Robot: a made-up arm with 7 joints.
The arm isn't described. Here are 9 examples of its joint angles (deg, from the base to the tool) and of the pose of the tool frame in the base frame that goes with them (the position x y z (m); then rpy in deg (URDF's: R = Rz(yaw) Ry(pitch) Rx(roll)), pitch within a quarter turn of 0, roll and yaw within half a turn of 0).
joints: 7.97 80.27 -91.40 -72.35 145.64 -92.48 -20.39
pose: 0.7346 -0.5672 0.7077 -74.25 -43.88 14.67
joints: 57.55 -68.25 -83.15 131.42 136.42 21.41 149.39
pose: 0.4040 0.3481 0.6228 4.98 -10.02 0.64
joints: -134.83 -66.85 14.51 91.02 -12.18 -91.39 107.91
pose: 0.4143 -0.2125 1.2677 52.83 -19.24 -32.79
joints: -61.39 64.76 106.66 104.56 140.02 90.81 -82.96
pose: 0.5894 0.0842 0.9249 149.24 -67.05 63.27
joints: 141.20 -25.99 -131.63 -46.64 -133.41 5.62 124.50
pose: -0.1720 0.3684 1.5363 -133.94 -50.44 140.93
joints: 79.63 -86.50 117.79 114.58 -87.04 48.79 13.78
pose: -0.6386 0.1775 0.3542 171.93 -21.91 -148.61
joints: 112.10 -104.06 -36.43 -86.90 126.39 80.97 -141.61
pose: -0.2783 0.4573 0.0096 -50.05 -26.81 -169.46
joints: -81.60 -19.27 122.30 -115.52 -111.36 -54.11 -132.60
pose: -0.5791 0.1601 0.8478 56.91 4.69 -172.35
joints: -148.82 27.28 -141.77 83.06 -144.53 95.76 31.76
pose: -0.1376 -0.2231 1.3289 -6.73 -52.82 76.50
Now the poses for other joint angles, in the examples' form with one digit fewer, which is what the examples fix.
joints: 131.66 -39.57 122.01 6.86 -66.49 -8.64 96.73
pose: 0.481 0.611 1.413 28.6 -41.9 46.5
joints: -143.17 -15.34 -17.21 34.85 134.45 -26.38 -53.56
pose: -0.260 -0.095 1.614 -110.8 -45.0 -168.3
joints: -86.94 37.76 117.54 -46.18 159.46 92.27 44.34
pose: -0.430 0.633 0.992 23.2 32.7 -150.8
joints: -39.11 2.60 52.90 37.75 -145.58 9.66 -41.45
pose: 0.418 -0.065 1.580 174.7 -57.8 -0.1
